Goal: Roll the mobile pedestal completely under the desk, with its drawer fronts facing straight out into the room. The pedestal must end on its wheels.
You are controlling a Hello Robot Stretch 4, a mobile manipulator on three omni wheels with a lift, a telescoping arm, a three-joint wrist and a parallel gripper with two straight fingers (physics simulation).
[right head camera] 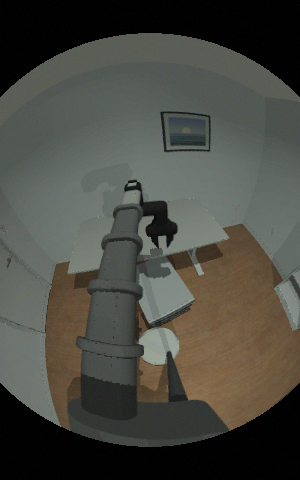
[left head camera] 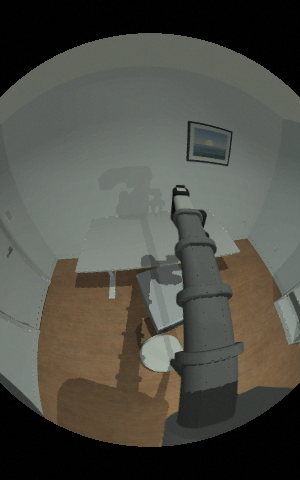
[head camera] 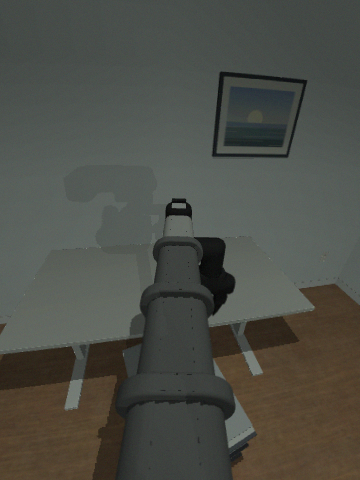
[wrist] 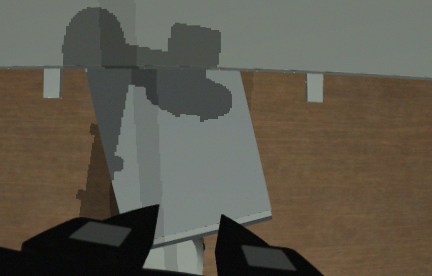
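The pale grey pedestal (head camera: 239, 412) (left head camera: 156, 302) (right head camera: 167, 292) (wrist: 210, 165) stands askew at the desk (head camera: 85, 290) (left head camera: 110, 240) (right head camera: 200, 215) (wrist: 300, 35). Its far part passes beneath the desktop's front edge, between the legs; most of its top sticks out into the room. In the right head view the drawer edges show at its near end, turned a little to the right. Its wheels are hidden. My gripper (right head camera: 162, 245) (wrist: 187, 228) is open and empty, above the pedestal and near the desk's front edge. In the left head view the arm hides most of it.
The desk's left leg (head camera: 75, 385) (wrist: 52, 82) and right leg (head camera: 247, 350) (wrist: 315, 87) stand on either side of the pedestal. A pale round disc (left head camera: 161, 353) (right head camera: 159, 346) lies between the pedestal and my base. A white unit (left head camera: 289, 320) (right head camera: 288, 306) stands at the right wall.
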